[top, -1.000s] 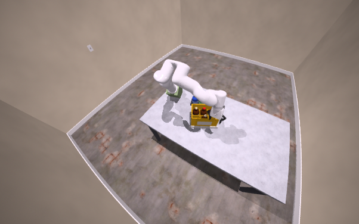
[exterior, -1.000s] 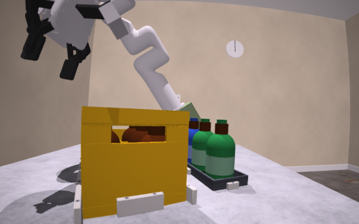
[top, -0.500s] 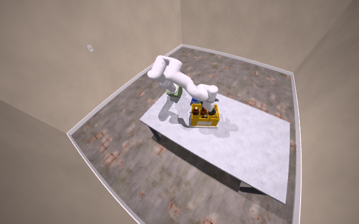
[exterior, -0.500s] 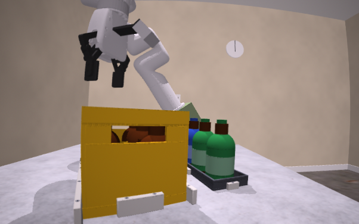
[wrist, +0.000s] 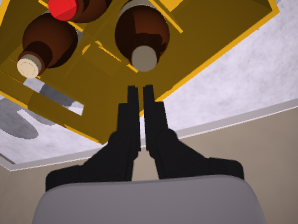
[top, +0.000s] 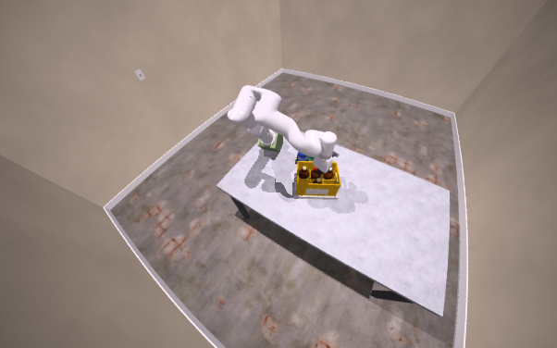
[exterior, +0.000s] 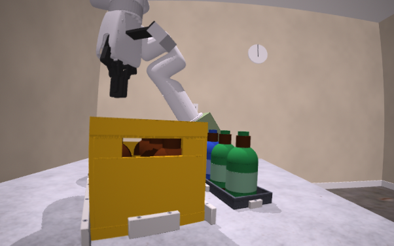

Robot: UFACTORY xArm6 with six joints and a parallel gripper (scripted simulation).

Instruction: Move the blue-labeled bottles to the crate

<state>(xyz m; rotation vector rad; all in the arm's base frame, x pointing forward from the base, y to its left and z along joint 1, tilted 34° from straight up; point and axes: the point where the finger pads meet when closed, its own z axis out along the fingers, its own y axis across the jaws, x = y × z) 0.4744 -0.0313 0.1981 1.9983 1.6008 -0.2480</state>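
Now: the blue-labeled bottle 220 mm behind my hand, 210 mm to the left of it and 160 mm below it. Round my hand: dark tray 240 mm to the left, 230 mm below, 140 mm behind; yellow crate 160 mm below, 40 mm to the left, 20 mm behind.
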